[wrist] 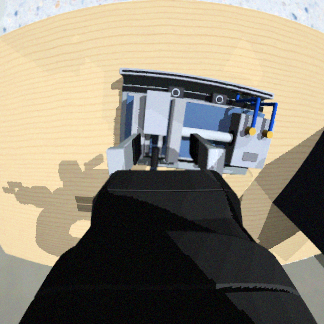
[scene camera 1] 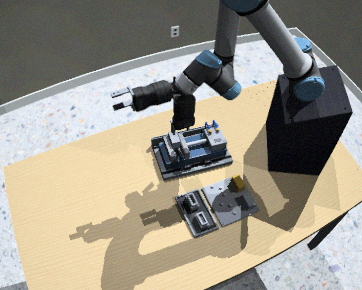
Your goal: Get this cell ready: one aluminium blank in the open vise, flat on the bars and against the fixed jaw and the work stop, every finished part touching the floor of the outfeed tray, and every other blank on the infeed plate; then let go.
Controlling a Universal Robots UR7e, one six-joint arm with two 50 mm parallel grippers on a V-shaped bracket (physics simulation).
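Observation:
The vise stands on a dark base. A light grey aluminium blank stands between its jaws and rises above them; its contact with bars, fixed jaw and work stop cannot be told. My downward gripper is open and empty, above the vise's near side in the wrist view. Two finished parts sit in the outfeed tray; floor contact is unclear. The infeed plate bears small studs and a shadowed dark block-like shape.
A yellow block is at the infeed plate's back corner. Blue fittings rise from the vise's right end. The bracket's other gripper points left, its fingers apart. A black pedestal stands at the right.

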